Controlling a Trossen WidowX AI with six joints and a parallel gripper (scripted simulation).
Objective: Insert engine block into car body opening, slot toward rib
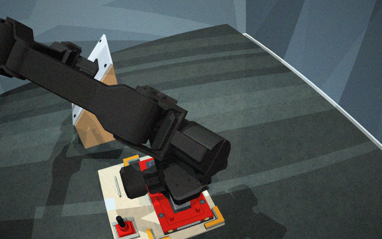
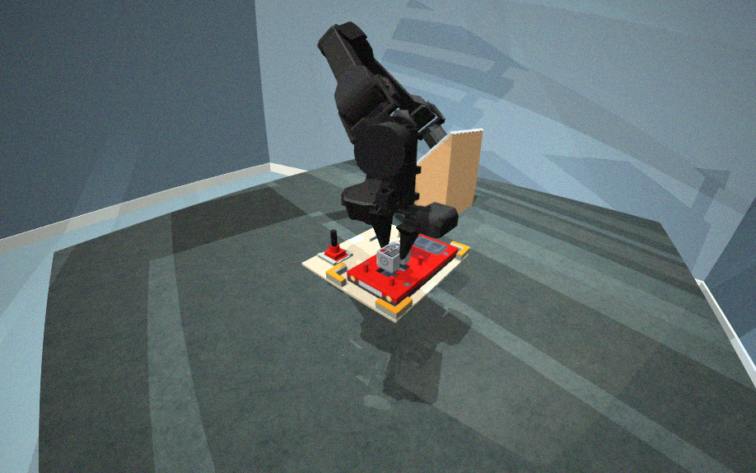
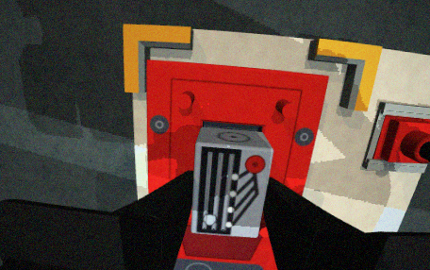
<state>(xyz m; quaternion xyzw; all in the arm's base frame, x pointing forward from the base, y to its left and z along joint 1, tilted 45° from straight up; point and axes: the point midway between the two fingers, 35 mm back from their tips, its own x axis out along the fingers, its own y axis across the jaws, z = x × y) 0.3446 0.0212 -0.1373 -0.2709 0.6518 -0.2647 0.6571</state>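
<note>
Right now the grey engine block is 10 mm below my gripper tip. Round my gripper tip: grey bar 40 mm behind, 30 mm to the right, 40 mm below.
</note>
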